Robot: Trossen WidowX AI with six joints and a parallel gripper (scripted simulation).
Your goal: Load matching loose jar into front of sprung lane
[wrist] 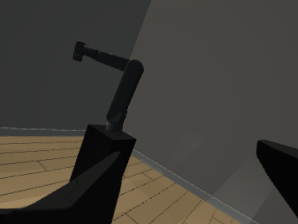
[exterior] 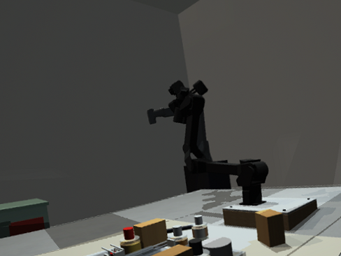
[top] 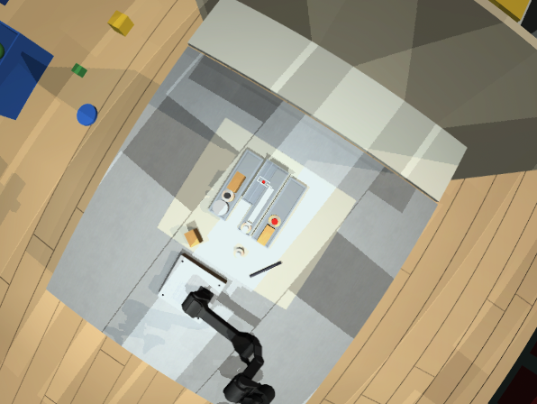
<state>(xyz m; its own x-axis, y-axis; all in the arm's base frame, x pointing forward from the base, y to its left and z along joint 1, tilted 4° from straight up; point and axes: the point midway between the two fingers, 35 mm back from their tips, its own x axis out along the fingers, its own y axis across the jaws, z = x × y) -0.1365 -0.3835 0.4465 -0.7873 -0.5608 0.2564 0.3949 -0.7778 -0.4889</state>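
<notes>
The black rod is 420 mm ahead of my gripper tip, 240 mm to the left of it and 490 mm below it. The rest, counted from my gripper tip: sprung lane (680 mm ahead, 420 mm to the left, 470 mm below); red mark (710 mm ahead, 430 mm to the left, 420 mm below); grey cylinder (540 mm ahead, 520 mm to the left, 470 mm below).
</notes>
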